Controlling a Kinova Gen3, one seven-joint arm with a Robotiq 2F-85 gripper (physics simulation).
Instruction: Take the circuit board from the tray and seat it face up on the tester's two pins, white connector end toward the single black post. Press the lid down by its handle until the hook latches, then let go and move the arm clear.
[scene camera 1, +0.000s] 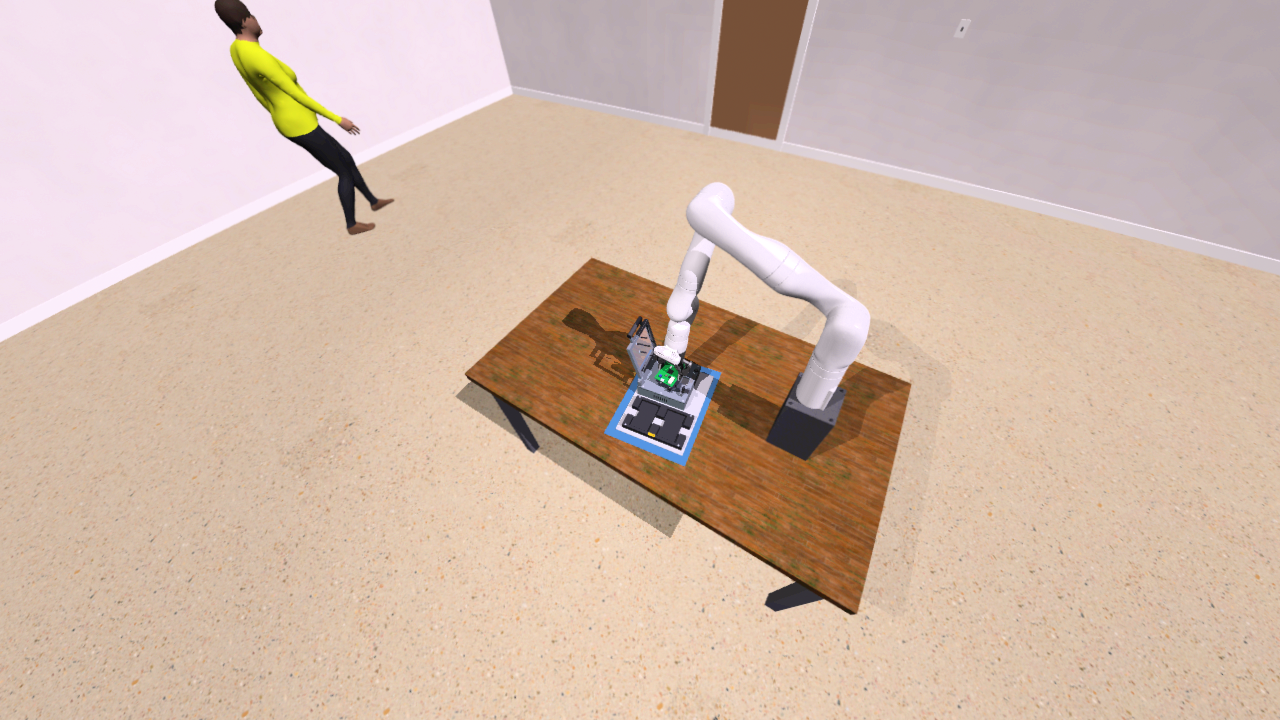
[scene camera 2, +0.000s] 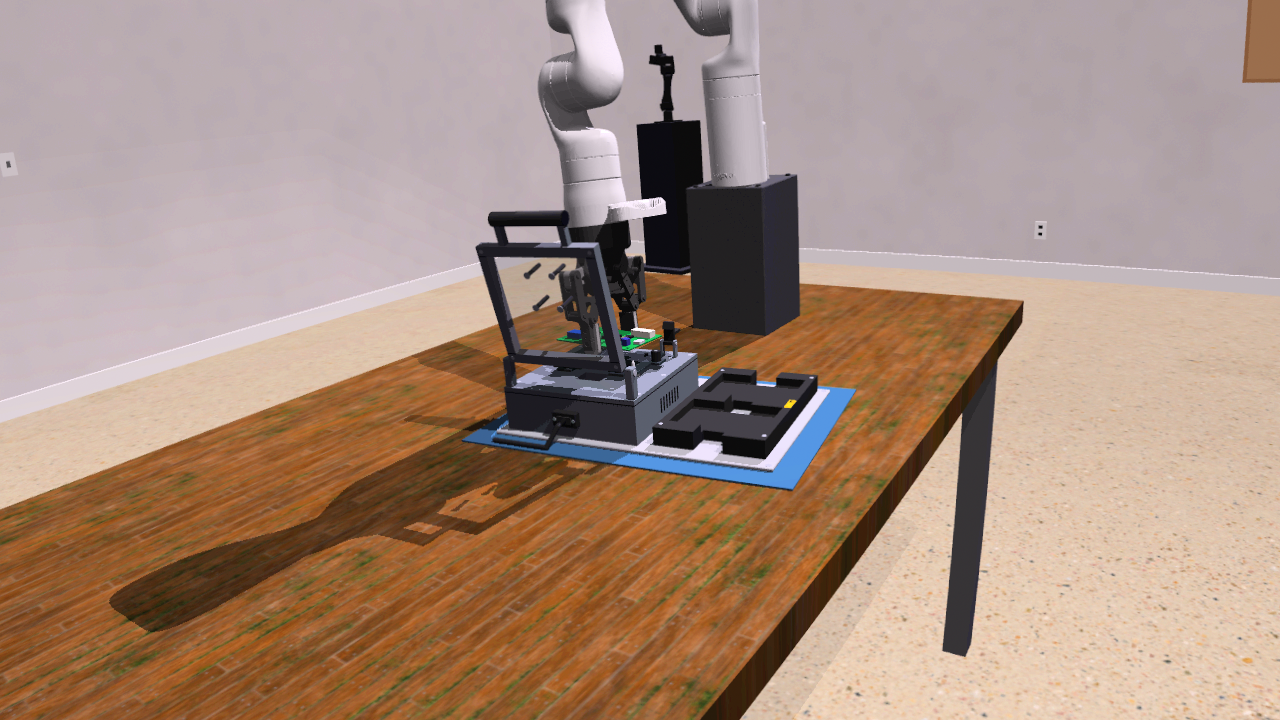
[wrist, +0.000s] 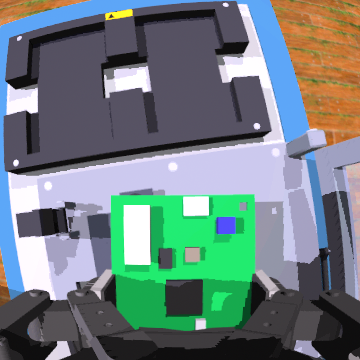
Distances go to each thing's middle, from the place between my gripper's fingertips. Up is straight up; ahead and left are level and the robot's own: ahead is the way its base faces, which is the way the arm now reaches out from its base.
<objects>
Now: hand 2 cm below the green circuit board (wrist: 185, 262). Also, from my hand: clear lid (scene camera 2: 552, 302): 11 cm ahead, 2 cm to the left, 10 cm above.
</objects>
